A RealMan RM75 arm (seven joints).
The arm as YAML. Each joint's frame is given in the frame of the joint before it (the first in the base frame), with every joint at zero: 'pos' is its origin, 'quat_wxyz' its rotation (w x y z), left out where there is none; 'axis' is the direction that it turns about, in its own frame. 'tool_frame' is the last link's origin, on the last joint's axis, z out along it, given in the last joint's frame.
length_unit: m
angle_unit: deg
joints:
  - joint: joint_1
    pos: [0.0, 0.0, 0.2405]
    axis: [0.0, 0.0, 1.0]
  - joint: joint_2
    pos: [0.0, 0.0, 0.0]
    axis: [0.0, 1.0, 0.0]
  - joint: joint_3
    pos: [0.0, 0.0, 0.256]
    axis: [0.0, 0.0, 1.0]
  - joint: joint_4
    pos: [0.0, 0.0, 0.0]
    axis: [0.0, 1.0, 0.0]
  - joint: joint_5
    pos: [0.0, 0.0, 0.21]
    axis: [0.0, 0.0, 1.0]
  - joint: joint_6
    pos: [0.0, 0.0, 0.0]
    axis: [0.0, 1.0, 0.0]
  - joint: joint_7
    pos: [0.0, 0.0, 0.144]
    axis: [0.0, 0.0, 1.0]
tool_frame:
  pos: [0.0, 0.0, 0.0]
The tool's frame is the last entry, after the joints.
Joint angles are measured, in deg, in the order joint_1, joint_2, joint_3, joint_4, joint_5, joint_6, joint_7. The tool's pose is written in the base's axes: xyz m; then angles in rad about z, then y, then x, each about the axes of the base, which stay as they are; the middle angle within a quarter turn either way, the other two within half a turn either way. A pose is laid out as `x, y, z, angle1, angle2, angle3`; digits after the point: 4 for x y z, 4 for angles.
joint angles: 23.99, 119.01, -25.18, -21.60, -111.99, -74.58, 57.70
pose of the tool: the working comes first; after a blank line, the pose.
Where each joint sits with the arm in this pose, in the base's axes (m; each line is computed from the numbers above, not from the rounded line before):
joint_1: 0.0000 0.0000 0.2405
joint_2: 0.0000 0.0000 0.2405
joint_3: 0.2045 0.0910 0.1163
joint_4: 0.2045 0.0910 0.1163
joint_5: 0.3782 0.2043 0.0828
joint_6: 0.3782 0.2043 0.0828
joint_7: 0.3425 0.3000 -0.0187
the tool: 0.3425 0.3000 -0.0187

0.3425, 0.3000, -0.0187, 0.7090, -0.2505, -2.3859
